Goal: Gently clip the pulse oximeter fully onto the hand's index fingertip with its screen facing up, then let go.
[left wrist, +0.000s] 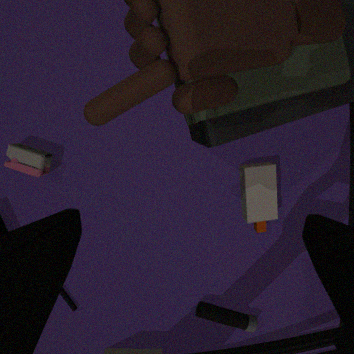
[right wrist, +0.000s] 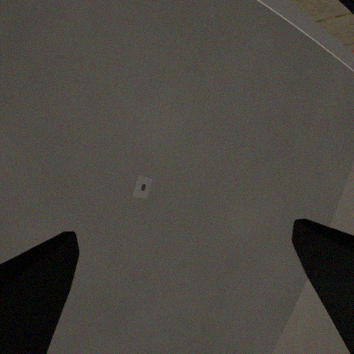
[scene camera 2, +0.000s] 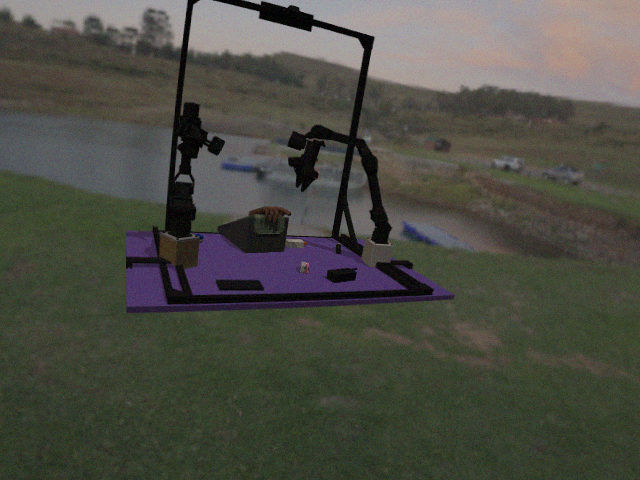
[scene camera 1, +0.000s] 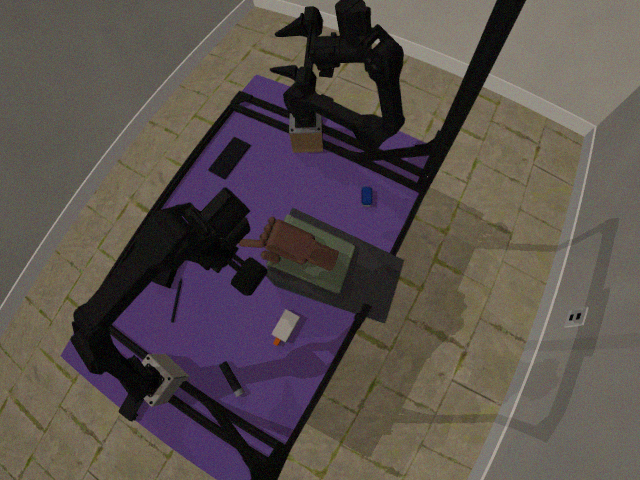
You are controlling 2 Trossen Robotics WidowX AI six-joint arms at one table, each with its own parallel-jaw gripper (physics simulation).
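Frame: origin at the left arm's base, x left, y back, z up, level; metres.
Seen in the pictures: left gripper, fingertip midpoint: [left wrist: 194,223] [scene camera 2: 299,189] [scene camera 1: 237,260]; right gripper, fingertip midpoint: [right wrist: 186,236] [scene camera 2: 211,144] [scene camera 1: 272,52]; left arm's base, link origin: [scene camera 2: 379,241] [scene camera 1: 149,380]; right arm's base, link origin: [scene camera 2: 180,234] [scene camera 1: 305,119].
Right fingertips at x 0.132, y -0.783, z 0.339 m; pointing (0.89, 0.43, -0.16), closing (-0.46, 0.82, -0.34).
Observation:
Pixels of each thing's top centre, then the offset from my right fingertips to it.
- pulse oximeter, top centre: [left wrist: 22,161] [scene camera 2: 305,263] dx +0.008, dy +0.403, dz -0.412 m
- white box, top centre: [left wrist: 261,200] [scene camera 1: 283,328] [scene camera 2: 296,240] dx -0.319, dy +0.454, dz -0.416 m
- black cylinder, top centre: [left wrist: 228,322] [scene camera 1: 230,379] dx -0.286, dy +0.655, dz -0.417 m
- blue block, top centre: [scene camera 1: 367,194] dx -0.280, dy -0.008, dz -0.411 m
- thin black stick, top centre: [scene camera 1: 176,299] dx -0.004, dy +0.587, dz -0.435 m
- flat black slab, top centre: [scene camera 2: 240,283] [scene camera 1: 229,156] dx +0.180, dy +0.126, dz -0.436 m
- black box, top centre: [scene camera 1: 164,267] [scene camera 2: 342,271] dx +0.079, dy +0.534, dz -0.409 m
The pulse oximeter [left wrist: 28,159] [scene camera 2: 304,267], white with a pink half, lies on the table and looks turned on its side; its screen cannot be made out. In scene camera 1 it does not show. The brown hand [scene camera 1: 292,240] [scene camera 2: 269,211] [left wrist: 230,30] rests palm-down on a sloped stand [scene camera 1: 374,279] [scene camera 2: 242,237]. Its index finger [left wrist: 130,92] [scene camera 1: 251,242] sticks out, its tip bare. My left gripper [left wrist: 194,223] [scene camera 2: 305,188] is open and empty, high above the table. My right gripper [scene camera 1: 274,51] [right wrist: 186,236] is open and empty, raised away from the hand and oximeter.
A white box [scene camera 1: 285,325] [left wrist: 261,192] with an orange tab, a black cylinder [scene camera 1: 231,378] [left wrist: 222,314], a blue block [scene camera 1: 366,195], a thin black stick [scene camera 1: 176,299], a flat black slab [scene camera 1: 230,157] [scene camera 2: 239,284] and a black box [scene camera 2: 341,275] lie on the table. Black frame rails run around it.

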